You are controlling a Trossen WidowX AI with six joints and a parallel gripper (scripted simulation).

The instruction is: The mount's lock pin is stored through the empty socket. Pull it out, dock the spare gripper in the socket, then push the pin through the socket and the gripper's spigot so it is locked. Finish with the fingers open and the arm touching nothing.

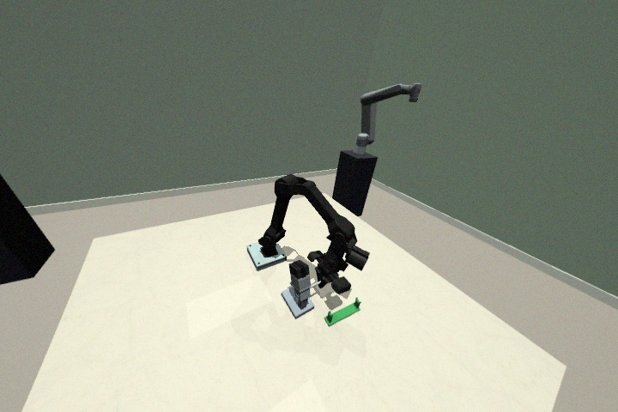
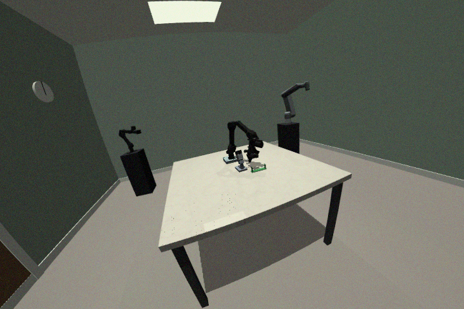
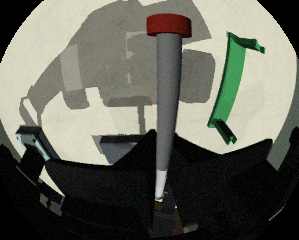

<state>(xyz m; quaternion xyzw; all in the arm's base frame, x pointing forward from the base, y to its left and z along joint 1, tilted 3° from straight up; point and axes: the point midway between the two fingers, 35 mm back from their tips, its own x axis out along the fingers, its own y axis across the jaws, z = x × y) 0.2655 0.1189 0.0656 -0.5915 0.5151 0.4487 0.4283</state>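
Right now the mount is 80 mm to the right of my gripper tip. From my gripper tip the other things lie so: green cradle: 100 mm ahead, 40 mm to the left, 20 mm below; then spare gripper: 80 mm to the right, 70 mm above, 10 mm behind.
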